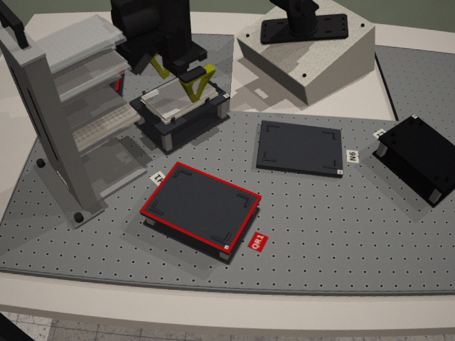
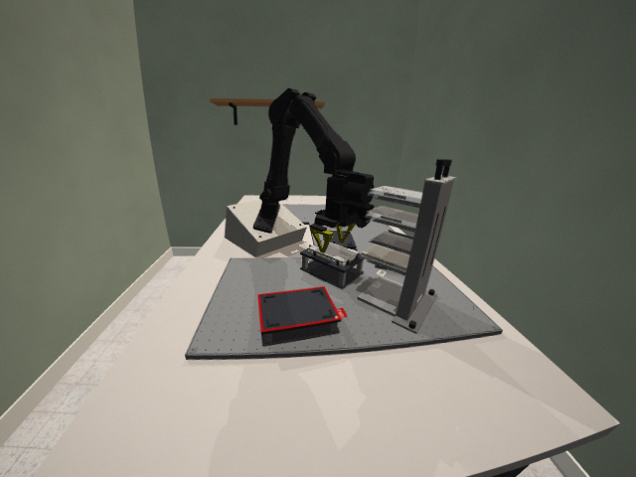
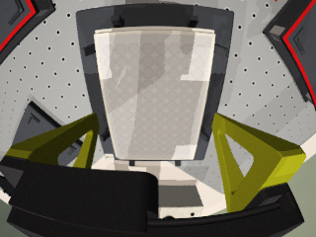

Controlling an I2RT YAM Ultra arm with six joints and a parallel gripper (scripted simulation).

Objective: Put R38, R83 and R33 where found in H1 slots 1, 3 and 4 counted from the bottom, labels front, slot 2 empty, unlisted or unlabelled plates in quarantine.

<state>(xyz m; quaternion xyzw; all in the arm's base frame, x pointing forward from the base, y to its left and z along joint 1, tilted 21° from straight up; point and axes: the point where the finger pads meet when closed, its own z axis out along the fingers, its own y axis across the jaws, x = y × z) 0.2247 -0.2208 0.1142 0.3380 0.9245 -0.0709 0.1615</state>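
Now: the black regrip nest RG 3 cm below my hand. The rest, counted from my hand: RG label: 8 cm behind, 7 cm to the left, 9 cm below; red-framed quarantine nest QR1: 23 cm ahead, 8 cm to the left, 5 cm below; red-framed nest QR2: 10 cm behind, 22 cm to the right, 5 cm below.
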